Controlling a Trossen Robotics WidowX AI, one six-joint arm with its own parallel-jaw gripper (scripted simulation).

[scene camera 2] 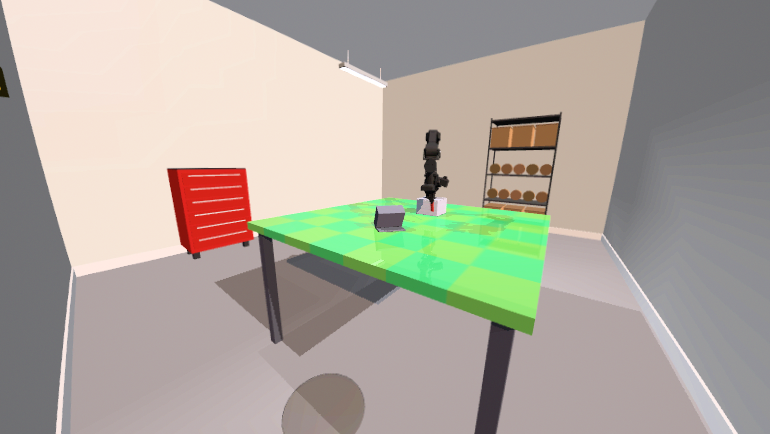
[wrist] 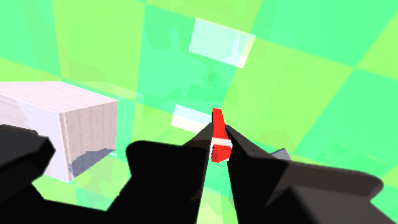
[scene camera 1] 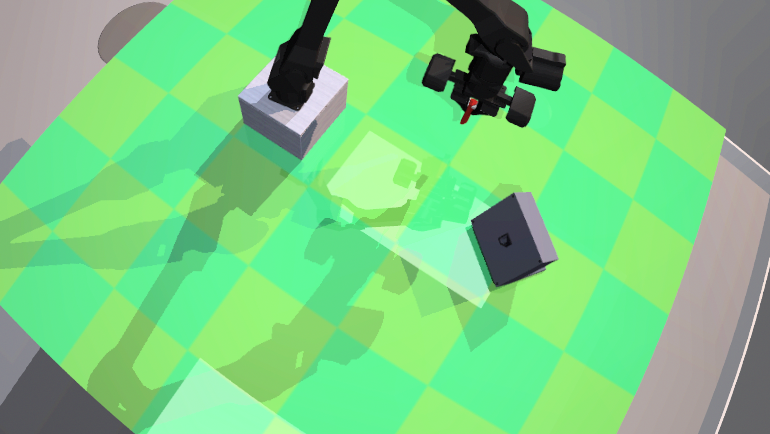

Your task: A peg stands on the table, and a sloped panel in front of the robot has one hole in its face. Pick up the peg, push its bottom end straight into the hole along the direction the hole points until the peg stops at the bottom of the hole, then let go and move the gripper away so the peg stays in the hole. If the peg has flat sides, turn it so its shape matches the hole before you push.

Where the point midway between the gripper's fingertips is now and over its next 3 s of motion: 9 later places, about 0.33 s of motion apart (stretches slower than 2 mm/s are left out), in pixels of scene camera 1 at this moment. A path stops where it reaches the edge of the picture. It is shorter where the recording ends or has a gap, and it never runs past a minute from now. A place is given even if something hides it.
My gripper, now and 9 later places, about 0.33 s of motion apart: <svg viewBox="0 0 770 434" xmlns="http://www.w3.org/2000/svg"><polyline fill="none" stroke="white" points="468,111 470,116 471,121 473,125 474,131 476,135 477,141 477,147 478,152 479,158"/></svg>
